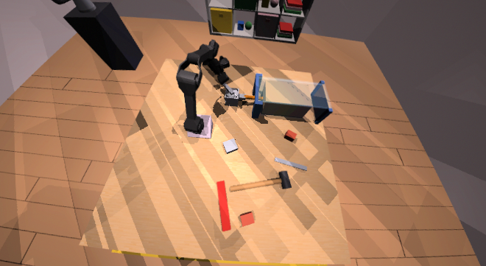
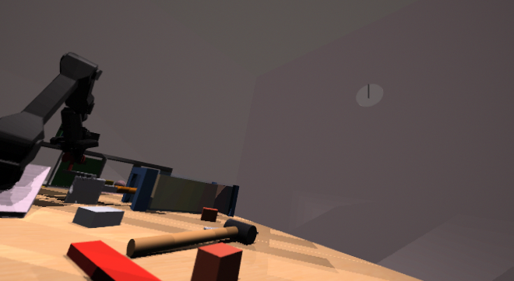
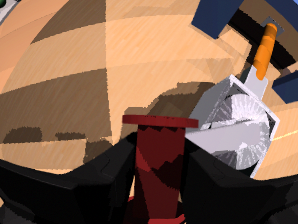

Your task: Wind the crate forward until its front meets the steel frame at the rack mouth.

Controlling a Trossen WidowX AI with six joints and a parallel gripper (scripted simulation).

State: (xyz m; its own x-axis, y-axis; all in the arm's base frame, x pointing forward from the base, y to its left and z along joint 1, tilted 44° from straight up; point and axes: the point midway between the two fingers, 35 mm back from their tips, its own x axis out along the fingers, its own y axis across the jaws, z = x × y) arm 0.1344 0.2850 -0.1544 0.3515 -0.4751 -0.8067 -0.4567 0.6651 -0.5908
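Now: gripper tip 10 mm short of the winch handle, 40 mm to the left of it and 30 mm above it. The rest, counted from my gripper tip: red grip 10 mm behind, 10 mm to the right; then blue steel frame 210 mm ahead, 90 mm to the right, 30 mm below; then winch 40 mm ahead, 90 mm to the right, 100 mm below.
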